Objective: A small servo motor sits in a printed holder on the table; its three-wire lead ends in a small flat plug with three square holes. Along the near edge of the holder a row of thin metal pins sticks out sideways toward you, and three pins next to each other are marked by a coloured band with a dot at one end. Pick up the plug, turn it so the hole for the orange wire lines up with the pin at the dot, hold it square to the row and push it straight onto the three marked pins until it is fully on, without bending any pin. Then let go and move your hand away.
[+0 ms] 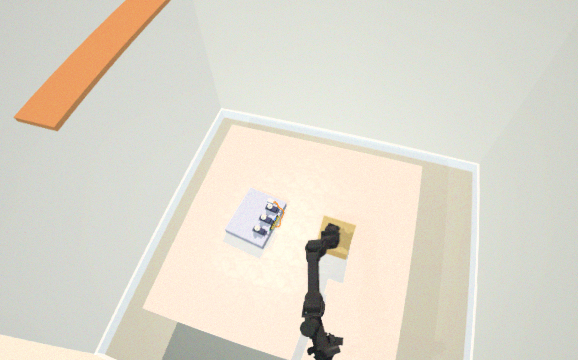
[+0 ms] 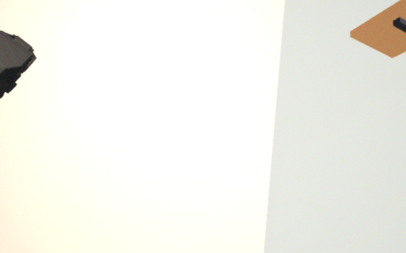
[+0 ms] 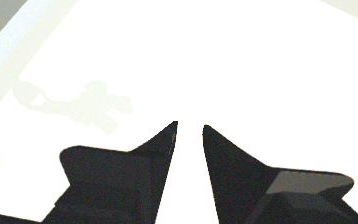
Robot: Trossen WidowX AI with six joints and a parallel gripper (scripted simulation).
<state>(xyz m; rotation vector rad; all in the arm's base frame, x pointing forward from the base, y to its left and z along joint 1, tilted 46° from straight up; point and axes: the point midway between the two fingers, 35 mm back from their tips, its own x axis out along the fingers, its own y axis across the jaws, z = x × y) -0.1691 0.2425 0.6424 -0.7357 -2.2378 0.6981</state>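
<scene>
Right now my gripper tip is 520 mm short of the blue band, 640 mm to the left of it and 340 mm above it. From my gripper tip the other things lie so: black pin strip 520 mm ahead, 630 mm to the right, 350 mm below; green band 530 mm ahead, 630 mm to the right, 360 mm below.
</scene>
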